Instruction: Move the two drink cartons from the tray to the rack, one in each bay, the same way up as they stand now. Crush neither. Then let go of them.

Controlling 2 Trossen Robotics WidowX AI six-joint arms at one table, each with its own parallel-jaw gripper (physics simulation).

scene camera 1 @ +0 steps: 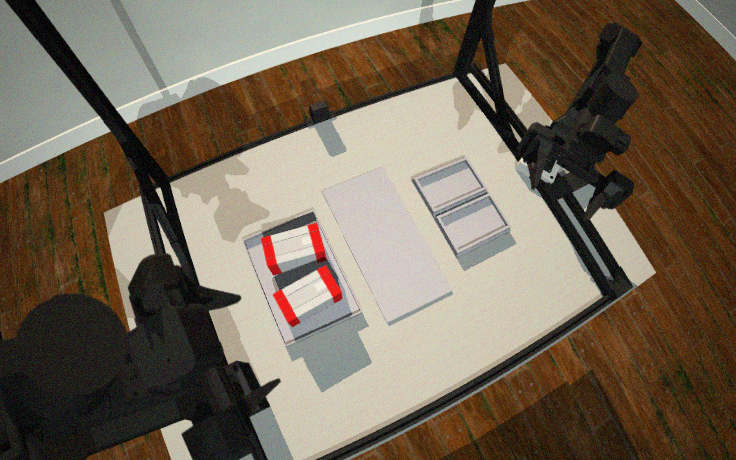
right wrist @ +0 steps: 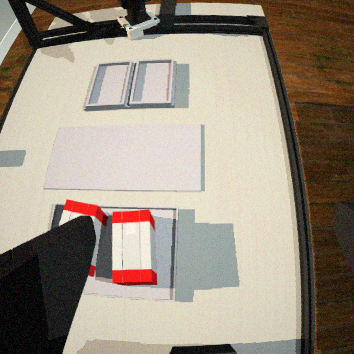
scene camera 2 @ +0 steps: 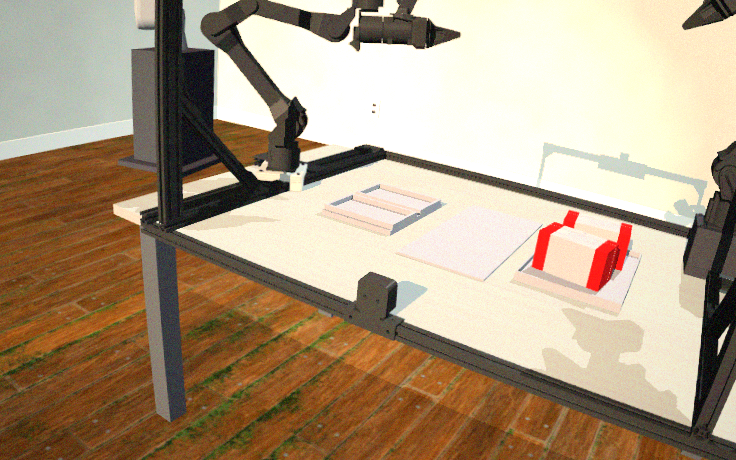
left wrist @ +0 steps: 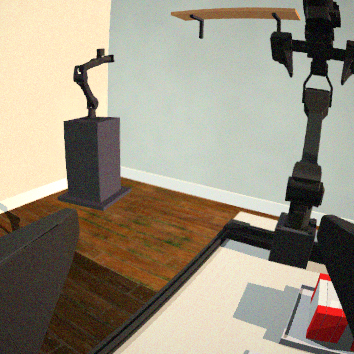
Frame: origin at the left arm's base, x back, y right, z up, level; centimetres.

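Seen in the pictures: left gripper, fingertip midpoint: (scene camera 1: pixel 560 204) (scene camera 2: pixel 457 33) (left wrist: pixel 203 225); right gripper, fingertip midpoint: (scene camera 1: pixel 258 339) (right wrist: pixel 218 222) (scene camera 2: pixel 683 27) (left wrist: pixel 316 78); left arm's base, origin of the base link: (right wrist: pixel 137 17) (scene camera 2: pixel 282 167); right arm's base, origin of the base link: (scene camera 1: pixel 224 396) (scene camera 2: pixel 722 226) (left wrist: pixel 296 222).
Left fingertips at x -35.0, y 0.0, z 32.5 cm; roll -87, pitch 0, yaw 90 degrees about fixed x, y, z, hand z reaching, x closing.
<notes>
Offsets run from my left fingertips to a thing's middle. "spot": to the spot under its first point. Level surfaces: height alone.
Two white drink cartons with red end bands stand on the tray {dz -35.3, dx -23.0, dy +33.7 cm} (scene camera 1: pixel 331 320) (scene camera 2: pixel 564 292) (right wrist: pixel 166 252). One carton {dz -32.1, dx -19.6, dy +37.2 cm} (scene camera 1: pixel 293 246) (scene camera 2: pixel 578 252) is partly hidden by a finger in the right wrist view; the other carton {dz -32.1, dx -26.2, dy +28.8 cm} (scene camera 1: pixel 307 295) (left wrist: pixel 327 322) (right wrist: pixel 132 247) sits slightly turned beside it. The rack {dz -35.1, dx +12.0, dy +12.4 cm} (scene camera 1: pixel 484 240) (scene camera 2: pixel 358 219) (right wrist: pixel 152 105) has two empty bays. My left gripper (scene camera 1: pixel 563 200) (scene camera 2: pixel 455 35) (left wrist: pixel 203 225) is open and empty, high on the rack's side. My right gripper (scene camera 1: pixel 258 340) (left wrist: pixel 316 78) (right wrist: pixel 218 222) is open and empty, high on the tray's side.
A flat pale board {dz -35.7 cm} (scene camera 1: pixel 386 244) (scene camera 2: pixel 472 241) (right wrist: pixel 125 157) lies between tray and rack. A small black block {spot: dz -31.3, dx +12.7, dy +53.9 cm} (scene camera 1: pixel 319 111) (scene camera 2: pixel 375 295) is fixed at the table's edge. Black frame posts (scene camera 2: pixel 169 108) rise at the table's ends. A pedestal (left wrist: pixel 92 160) stands on the floor.
</notes>
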